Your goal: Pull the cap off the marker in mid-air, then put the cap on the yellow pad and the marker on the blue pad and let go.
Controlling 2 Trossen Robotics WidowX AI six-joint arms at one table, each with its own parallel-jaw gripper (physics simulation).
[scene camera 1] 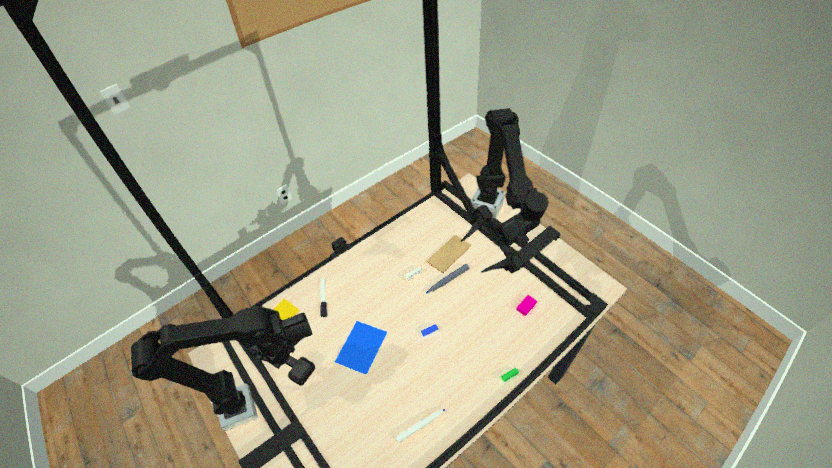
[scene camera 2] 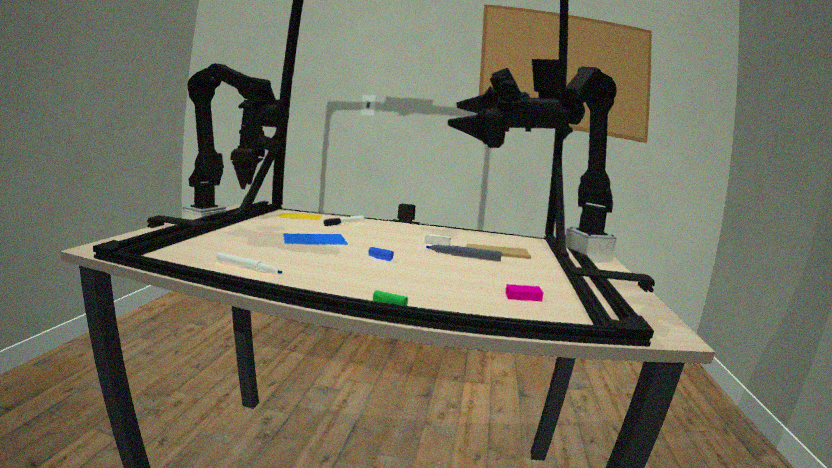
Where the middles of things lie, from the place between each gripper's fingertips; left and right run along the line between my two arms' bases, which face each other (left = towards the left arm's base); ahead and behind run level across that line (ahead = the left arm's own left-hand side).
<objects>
Right now my left hand is 30 cm above the tan pad [scene camera 1: 453, 249], 20 cm past it and 13 cm to the right of it. Also, from my left hand: blue pad [scene camera 1: 358, 352] 30 cm to the right, 30 cm below, 15 cm behind.
Right now the blue pad is 3 cm ahead of my right hand, 21 cm to the left of it and 11 cm below it. From my right hand the other things lie so: tan pad: 2 cm behind, 64 cm to the left, 10 cm below.
</objects>
